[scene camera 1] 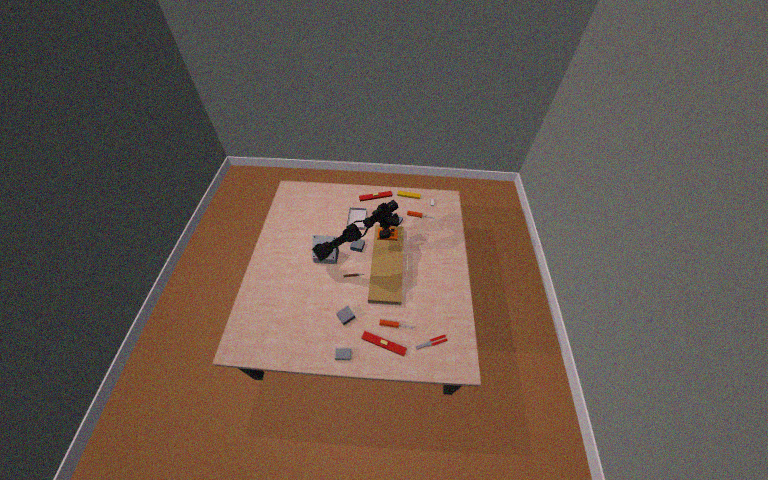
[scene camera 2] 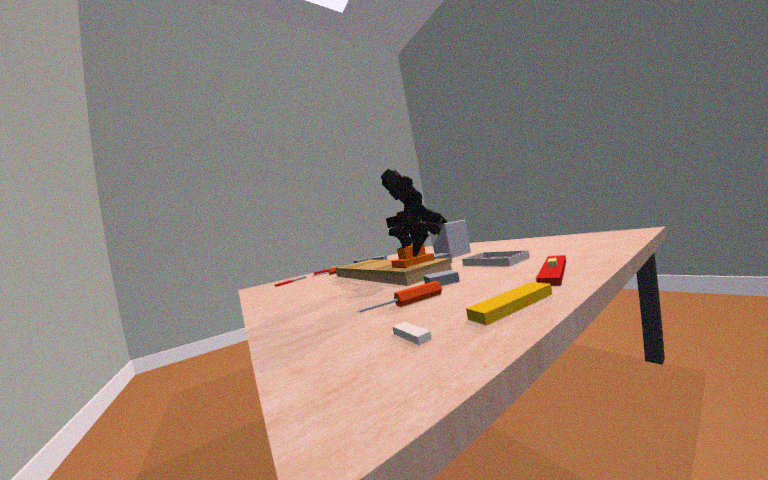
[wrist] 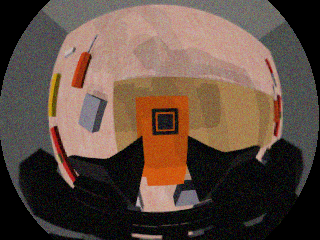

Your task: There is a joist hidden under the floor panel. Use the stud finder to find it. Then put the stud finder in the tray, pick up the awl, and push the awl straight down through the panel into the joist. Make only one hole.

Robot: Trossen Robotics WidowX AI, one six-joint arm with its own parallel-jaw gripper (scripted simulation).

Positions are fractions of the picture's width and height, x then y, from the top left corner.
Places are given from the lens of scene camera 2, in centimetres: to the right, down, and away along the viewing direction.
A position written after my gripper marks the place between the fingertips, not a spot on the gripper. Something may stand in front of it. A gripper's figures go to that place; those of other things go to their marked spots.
my gripper (scene camera 2: 0.53,0.53): 8, 5, 78
yellow bar (scene camera 2: 0.63,0.65): 14, 10, 33
orange-handled screwdriver (scene camera 2: 0.53,0.62): 4, 12, 48
grey tray (scene camera 2: 0.66,0.54): 34, 5, 68
The marked spots on the grey tray and the orange-handled screwdriver are 37 cm apart.
